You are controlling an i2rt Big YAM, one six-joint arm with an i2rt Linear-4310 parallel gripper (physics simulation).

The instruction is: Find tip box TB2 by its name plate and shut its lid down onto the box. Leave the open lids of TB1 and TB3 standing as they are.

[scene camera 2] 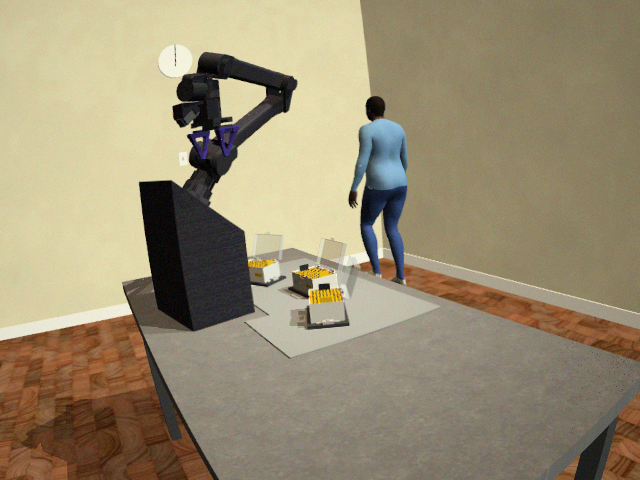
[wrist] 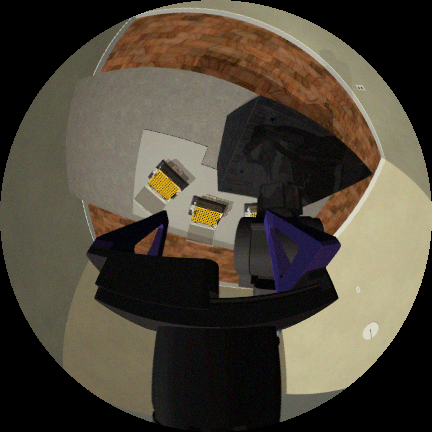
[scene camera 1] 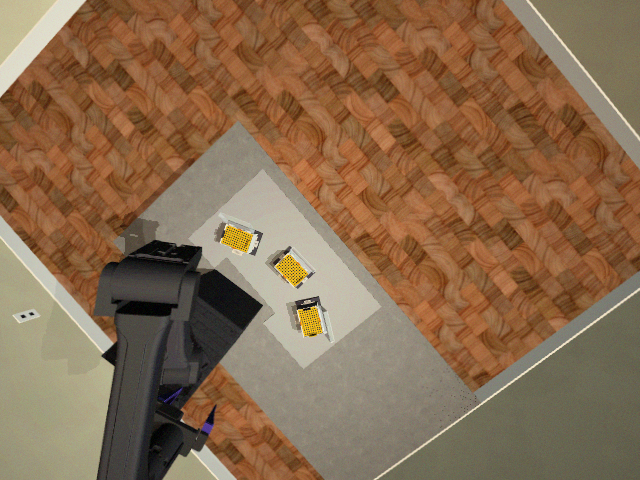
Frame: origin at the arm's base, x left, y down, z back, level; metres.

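Where they show: gripper, fingertip midpoint: [scene camera 2: 214, 157] [wrist: 215, 215] [scene camera 1: 198, 397]; arm's base at its link origin: [scene camera 2: 191, 202] [wrist: 277, 167].
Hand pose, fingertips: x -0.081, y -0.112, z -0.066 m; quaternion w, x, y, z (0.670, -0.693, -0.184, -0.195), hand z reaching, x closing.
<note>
Each offset is from my fingertips to the top centre of the thing. "spot": to the spot under its first point. Level surfaces: height alone.
Three white tip boxes with yellow tip racks stand on the pale mat, lids open: one @[dx -0.101, dy +0.363, dz -0.230 m] [scene camera 1: 310, 321] [scene camera 2: 326, 304] [wrist: 164, 184] nearest in scene camera 2, a middle one @[dx +0.120, dy +0.363, dz -0.280 m] [scene camera 1: 292, 269] [scene camera 2: 314, 274] [wrist: 207, 216], and a far one @[dx +0.340, dy +0.372, dz -0.148 m] [scene camera 1: 237, 238] [scene camera 2: 263, 269] [wrist: 251, 211], partly hidden by the arm in the wrist view. Clear lids stand up at the near box @[spot: dx -0.126, dy +0.295, dz -0.309 m] [scene camera 1: 329, 326] [scene camera 2: 350, 279], middle box @[spot: dx +0.143, dy +0.332, dz -0.351 m] [scene camera 2: 331, 252] and far box @[dx +0.387, dy +0.284, dz -0.211 m] [scene camera 2: 268, 245]. The name plates are too small to read, so I cannot tell which is TB2. My gripper [scene camera 1: 198, 397] [scene camera 2: 215, 156] [wrist: 215, 215] is open, empty, high above the table, away from the boxes.
The black pedestal [scene camera 1: 227, 304] [scene camera 2: 206, 268] [wrist: 240, 150] stands beside the mat @[dy +0.438 m] [scene camera 1: 351, 299] [scene camera 2: 392, 304] [wrist: 150, 145] on the grey table @[dy +0.441 m] [scene camera 1: 361, 392] [scene camera 2: 361, 403] [wrist: 110, 110]. A person [scene camera 2: 385, 155] stands behind the table in scene camera 2.
</note>
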